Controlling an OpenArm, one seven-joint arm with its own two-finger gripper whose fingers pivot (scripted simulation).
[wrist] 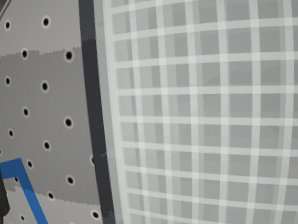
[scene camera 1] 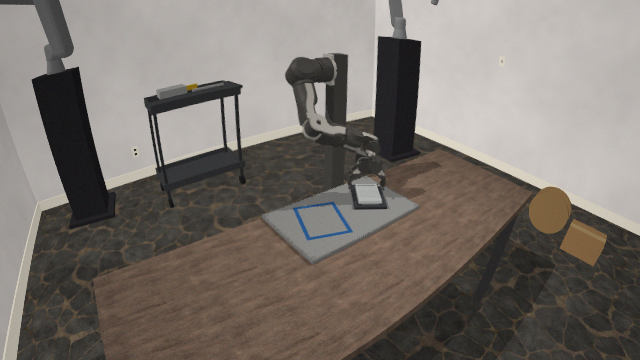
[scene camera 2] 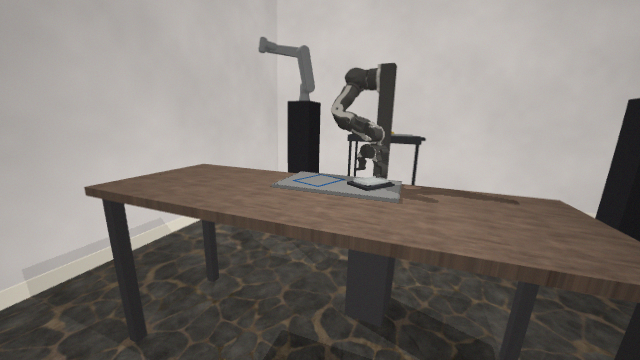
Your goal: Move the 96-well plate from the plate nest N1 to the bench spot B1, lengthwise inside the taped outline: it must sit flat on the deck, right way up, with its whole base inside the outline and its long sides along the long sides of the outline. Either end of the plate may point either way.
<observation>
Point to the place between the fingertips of my gripper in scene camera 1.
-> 366,186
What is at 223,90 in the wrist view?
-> A white 96-well plate.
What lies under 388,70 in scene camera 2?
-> A dark mounting post.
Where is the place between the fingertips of my gripper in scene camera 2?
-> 370,173
</observation>
